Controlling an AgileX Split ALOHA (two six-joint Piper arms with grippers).
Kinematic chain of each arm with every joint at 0, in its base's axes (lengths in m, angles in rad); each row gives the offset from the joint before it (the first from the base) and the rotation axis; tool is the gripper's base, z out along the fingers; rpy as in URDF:
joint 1: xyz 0 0 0.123 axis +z
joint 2: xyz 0 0 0 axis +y
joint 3: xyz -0.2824 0 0.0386 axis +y
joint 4: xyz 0.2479 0 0.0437 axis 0.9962 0 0.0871
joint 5: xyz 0 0 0 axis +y
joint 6: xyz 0.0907 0 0.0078 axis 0.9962 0 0.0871
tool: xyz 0 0 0 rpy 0 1.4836 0
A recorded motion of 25 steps. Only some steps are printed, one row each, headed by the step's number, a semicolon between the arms.
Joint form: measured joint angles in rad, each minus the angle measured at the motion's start. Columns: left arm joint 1, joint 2, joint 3, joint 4, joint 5, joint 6; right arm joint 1, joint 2, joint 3, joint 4, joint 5, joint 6.
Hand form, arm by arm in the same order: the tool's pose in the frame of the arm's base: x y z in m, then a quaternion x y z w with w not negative. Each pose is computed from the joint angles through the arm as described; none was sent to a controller.
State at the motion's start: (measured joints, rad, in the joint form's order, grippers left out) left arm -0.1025 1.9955 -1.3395 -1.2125 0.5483 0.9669; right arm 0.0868 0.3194 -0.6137 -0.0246 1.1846 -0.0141
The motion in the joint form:
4: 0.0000 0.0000 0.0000 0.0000 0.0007 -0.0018; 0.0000 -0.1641 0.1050 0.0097 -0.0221 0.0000
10: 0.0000 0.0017 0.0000 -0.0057 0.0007 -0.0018; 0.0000 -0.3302 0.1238 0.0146 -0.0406 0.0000
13: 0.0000 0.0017 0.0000 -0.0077 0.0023 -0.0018; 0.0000 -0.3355 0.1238 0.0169 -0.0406 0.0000
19: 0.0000 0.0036 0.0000 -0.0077 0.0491 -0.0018; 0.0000 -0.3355 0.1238 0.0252 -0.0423 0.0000
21: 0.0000 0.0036 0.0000 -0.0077 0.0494 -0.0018; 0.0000 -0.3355 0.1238 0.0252 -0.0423 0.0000
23: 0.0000 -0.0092 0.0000 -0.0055 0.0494 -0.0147; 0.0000 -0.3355 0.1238 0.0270 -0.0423 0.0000
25: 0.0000 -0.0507 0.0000 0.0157 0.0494 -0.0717; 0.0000 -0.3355 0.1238 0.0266 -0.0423 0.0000
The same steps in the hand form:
4: 0.4242 -0.0885 0.1920 0.05719 0.89641 -0.28521 0.33440; 0.0127 -0.0001 0.2714 -0.04583 0.91009 0.00752 0.41180
10: 0.4244 -0.0886 0.1915 0.05473 0.89621 -0.28682 0.33399; -0.0090 -0.0016 0.2677 -0.04367 0.87293 0.01268 0.48571
13: 0.4244 -0.0887 0.1915 0.05429 0.89599 -0.28796 0.33367; -0.0097 -0.0015 0.2677 -0.04369 0.87165 0.01391 0.48799
19: 0.4216 -0.0918 0.1909 0.06428 0.89498 -0.30437 0.31975; -0.0097 -0.0008 0.2678 -0.04402 0.87122 0.01807 0.48858
21: 0.4215 -0.0918 0.1909 0.06434 0.89497 -0.30447 0.31967; -0.0097 -0.0008 0.2678 -0.04402 0.87122 0.01807 0.48858
23: 0.4206 -0.0917 0.1963 0.06116 0.89334 -0.30609 0.32328; -0.0097 -0.0006 0.2678 -0.04409 0.87122 0.01896 0.48855
25: 0.4167 -0.0909 0.2131 0.04951 0.88969 -0.30984 0.33168; -0.0097 -0.0007 0.2678 -0.04407 0.87122 0.01876 0.48856

